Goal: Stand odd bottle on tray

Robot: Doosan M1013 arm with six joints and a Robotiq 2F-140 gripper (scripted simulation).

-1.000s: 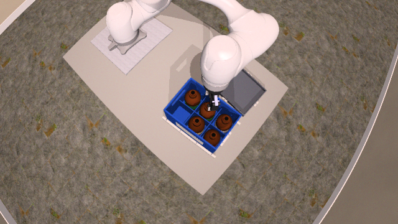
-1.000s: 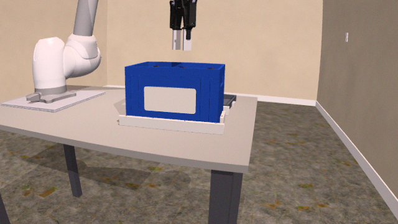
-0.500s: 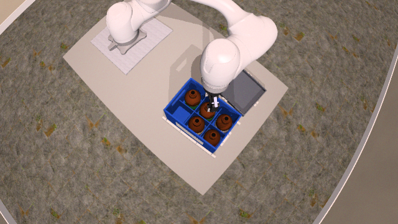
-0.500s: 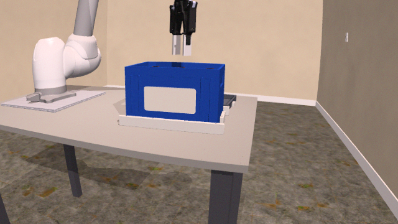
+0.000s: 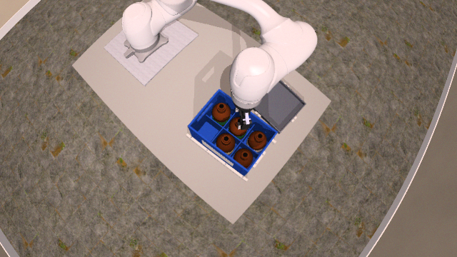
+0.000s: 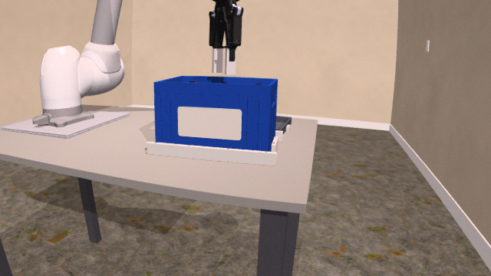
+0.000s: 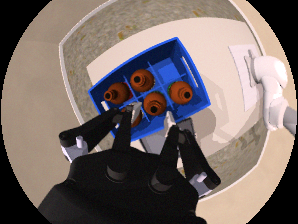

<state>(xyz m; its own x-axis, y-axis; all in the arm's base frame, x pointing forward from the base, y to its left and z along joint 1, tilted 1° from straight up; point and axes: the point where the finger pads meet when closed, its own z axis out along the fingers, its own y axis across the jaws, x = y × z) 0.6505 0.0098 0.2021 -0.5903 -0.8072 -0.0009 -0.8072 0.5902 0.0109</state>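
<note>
Now: hand 13 cm above the crate, 4 cm to the left of it and 1 cm short of it. From my hand the other things lie so: bottle: 13 cm below, 10 cm ahead, 7 cm to the right; dark grey tray: 22 cm to the left, 21 cm below.
</note>
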